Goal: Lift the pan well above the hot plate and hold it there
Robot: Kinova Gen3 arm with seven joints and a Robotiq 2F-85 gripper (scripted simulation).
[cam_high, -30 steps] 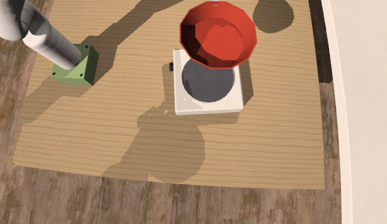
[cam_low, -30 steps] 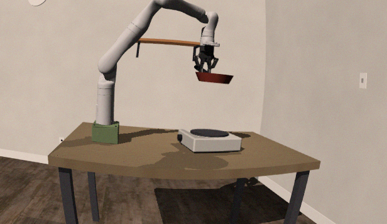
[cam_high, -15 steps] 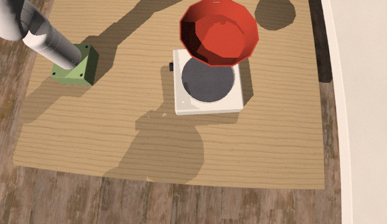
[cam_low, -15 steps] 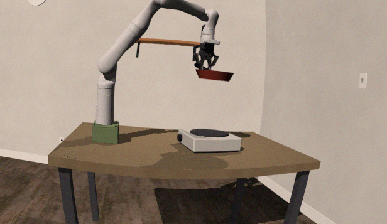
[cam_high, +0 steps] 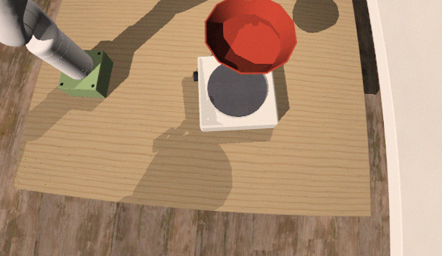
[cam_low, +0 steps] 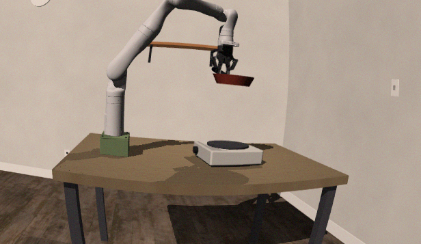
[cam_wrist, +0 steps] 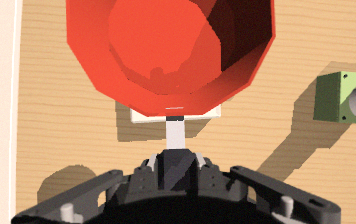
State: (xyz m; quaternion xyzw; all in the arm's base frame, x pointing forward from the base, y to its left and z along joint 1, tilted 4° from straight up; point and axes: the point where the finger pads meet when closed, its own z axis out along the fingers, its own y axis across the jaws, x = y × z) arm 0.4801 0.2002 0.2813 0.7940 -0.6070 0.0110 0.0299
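Right now the pan is 2 cm ahead of my hand, 7 cm to the right of it and 2 cm below it. Round my hand: hot plate 2 cm ahead, 14 cm to the right, 35 cm below.
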